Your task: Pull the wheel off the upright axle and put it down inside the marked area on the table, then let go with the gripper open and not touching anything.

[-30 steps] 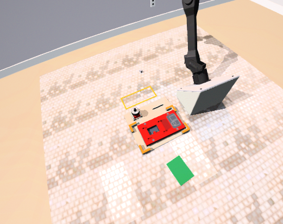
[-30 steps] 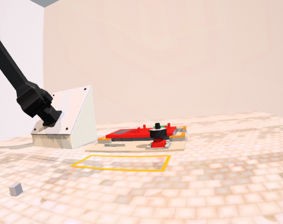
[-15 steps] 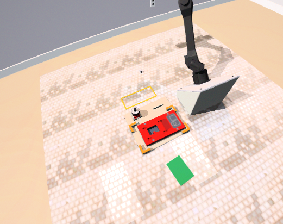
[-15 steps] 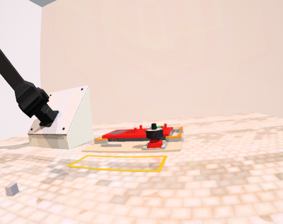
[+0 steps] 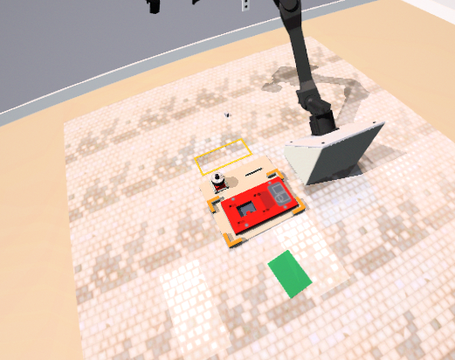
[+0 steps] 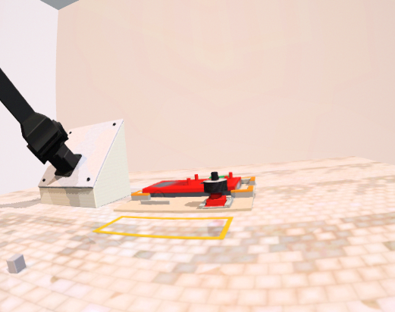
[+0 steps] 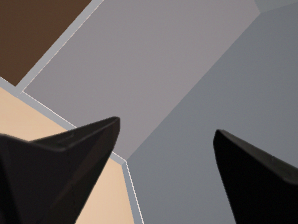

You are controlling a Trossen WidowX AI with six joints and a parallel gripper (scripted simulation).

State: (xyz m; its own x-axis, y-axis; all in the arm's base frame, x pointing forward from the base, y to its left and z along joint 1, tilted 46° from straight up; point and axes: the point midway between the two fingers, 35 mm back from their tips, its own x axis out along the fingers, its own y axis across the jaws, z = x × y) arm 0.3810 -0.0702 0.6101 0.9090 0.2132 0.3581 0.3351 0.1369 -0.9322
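Right now my gripper tip is 80 mm past the wheel, 500 mm to the right of it and 410 mm above it. From my gripper tip the other things lie so: green patch: 170 mm behind, 810 mm to the left, 450 mm below; small grey cube: 200 mm behind, 200 mm to the left, 440 mm below; axle: 80 mm behind, 500 mm to the left, 420 mm below.
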